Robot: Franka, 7 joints.
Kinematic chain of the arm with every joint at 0, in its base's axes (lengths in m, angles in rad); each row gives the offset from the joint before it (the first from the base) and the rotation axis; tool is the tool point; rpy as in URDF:
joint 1: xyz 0 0 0.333 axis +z
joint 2: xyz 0 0 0 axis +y
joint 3: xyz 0 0 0.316 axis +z
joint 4: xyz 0.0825 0 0 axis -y
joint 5: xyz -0.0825 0 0.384 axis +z
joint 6: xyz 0 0 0 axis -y
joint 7: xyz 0.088 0 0 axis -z
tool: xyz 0 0 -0.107 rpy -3.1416 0 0
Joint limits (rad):
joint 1: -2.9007..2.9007
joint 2: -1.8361..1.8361
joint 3: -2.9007..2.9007
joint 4: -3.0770..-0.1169
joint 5: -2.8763..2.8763
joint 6: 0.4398..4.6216
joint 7: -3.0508..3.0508
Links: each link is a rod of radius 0.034 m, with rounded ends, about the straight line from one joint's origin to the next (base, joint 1, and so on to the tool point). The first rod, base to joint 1, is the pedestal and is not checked.
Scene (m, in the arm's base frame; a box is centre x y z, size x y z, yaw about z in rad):
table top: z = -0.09
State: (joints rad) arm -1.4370 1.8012 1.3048 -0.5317 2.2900 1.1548 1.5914
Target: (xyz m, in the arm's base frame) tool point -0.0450 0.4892 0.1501
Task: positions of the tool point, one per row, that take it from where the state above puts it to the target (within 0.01 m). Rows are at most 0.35 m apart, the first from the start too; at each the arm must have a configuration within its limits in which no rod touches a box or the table.
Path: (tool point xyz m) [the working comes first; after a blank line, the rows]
Joints at the target: 0.1810 1.8361 1.0397 -2.3260 1.9579 1.4872 1.5914
Straight joint move there: clear.

1: 0.5254 -0.5678 0.1788
2: 0.6858 -0.3138 0.1463
3: 0.7201 -0.0209 0.1205
4: 0.6267 0.2492 0.1053
5: 0.4334 0.4419 0.1039
6: 0.1900 0.5236 0.1186
7: -0.0450 0.4892 0.1501

